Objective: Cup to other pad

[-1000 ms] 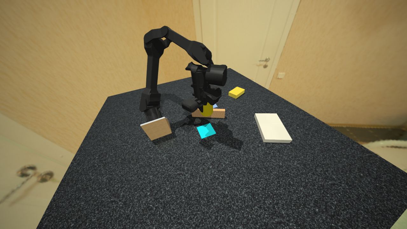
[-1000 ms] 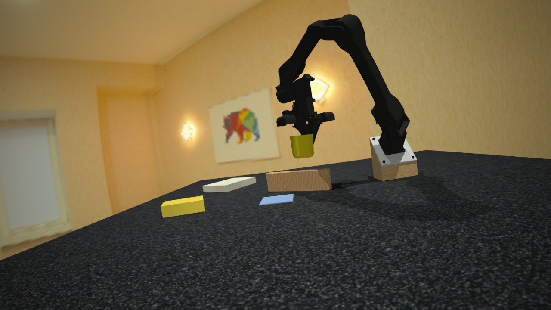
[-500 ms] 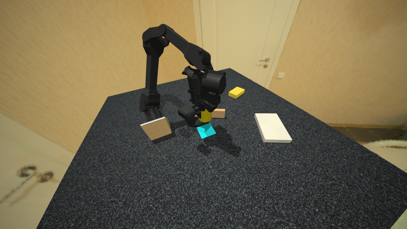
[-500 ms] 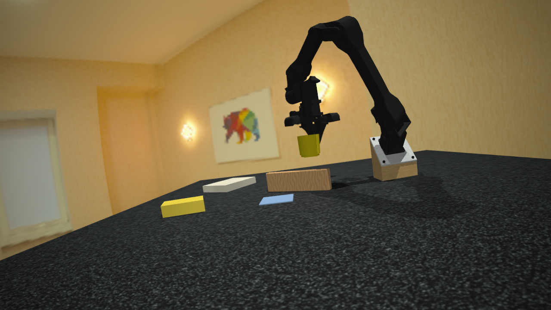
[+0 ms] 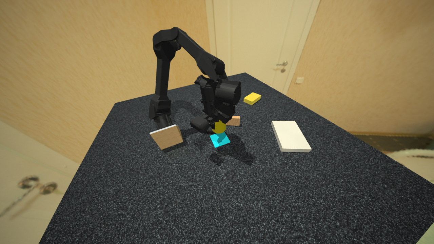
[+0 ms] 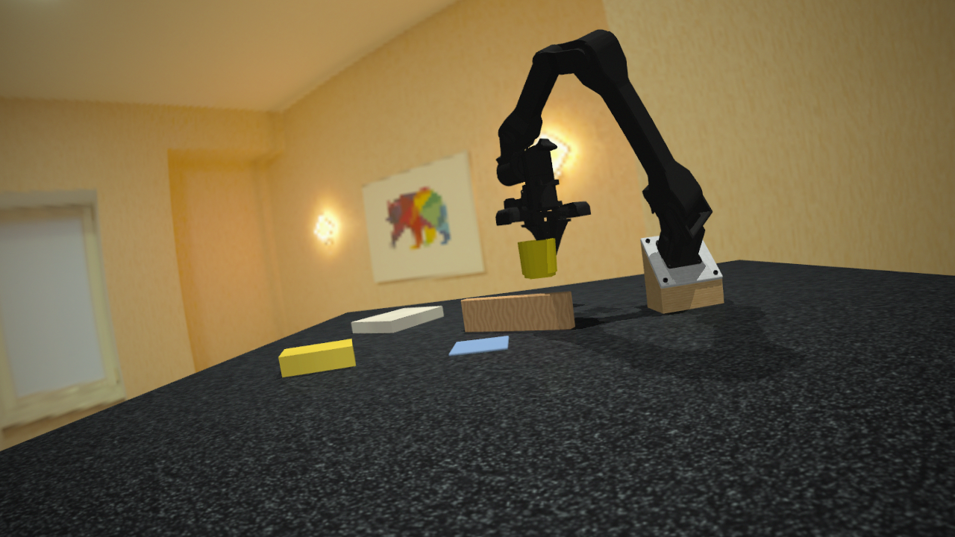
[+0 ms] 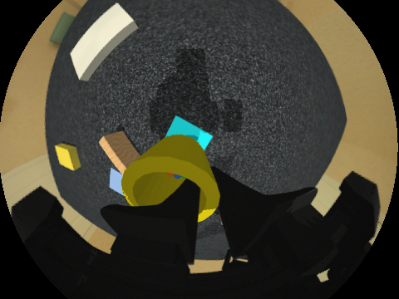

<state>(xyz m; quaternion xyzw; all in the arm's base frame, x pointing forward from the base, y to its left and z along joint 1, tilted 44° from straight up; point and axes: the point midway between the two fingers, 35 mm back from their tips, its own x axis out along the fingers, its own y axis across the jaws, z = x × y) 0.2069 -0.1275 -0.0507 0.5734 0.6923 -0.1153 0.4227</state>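
Now: gripper tip 2 cm short of the cyan pad, 1 cm to the right of it and 12 cm above it. Also, from my gripper tip: wooden block: 9 cm ahead, 11 cm to the left, 9 cm below; yellow cup: 2 cm ahead, 1 cm to the left; blue marble: 2 cm ahead, 3 cm to the left, 2 cm below.
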